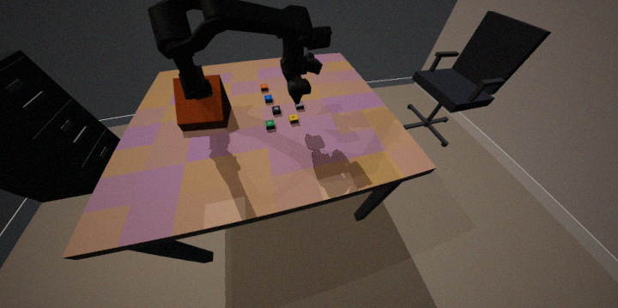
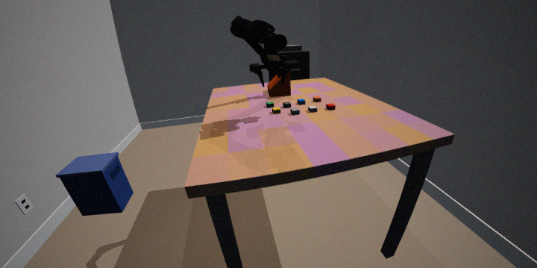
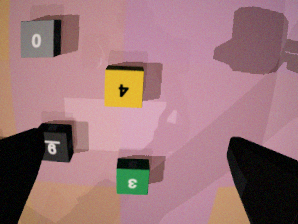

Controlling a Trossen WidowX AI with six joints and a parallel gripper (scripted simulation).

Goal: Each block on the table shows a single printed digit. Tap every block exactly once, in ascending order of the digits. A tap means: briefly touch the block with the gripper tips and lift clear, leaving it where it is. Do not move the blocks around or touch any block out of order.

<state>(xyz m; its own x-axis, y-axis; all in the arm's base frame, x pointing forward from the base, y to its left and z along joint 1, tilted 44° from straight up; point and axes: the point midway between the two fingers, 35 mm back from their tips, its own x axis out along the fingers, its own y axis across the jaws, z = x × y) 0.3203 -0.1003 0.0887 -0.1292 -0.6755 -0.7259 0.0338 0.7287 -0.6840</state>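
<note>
Now: gripper tip 12 cm above the grey block, 9 cm to the right of it and 4 cm short of it. Round my gripper tip: yellow block: 12 cm below, 1 cm to the left, 1 cm behind; green block: 12 cm below, 10 cm behind; dark block: 12 cm below, 8 cm to the left, 6 cm behind.
</note>
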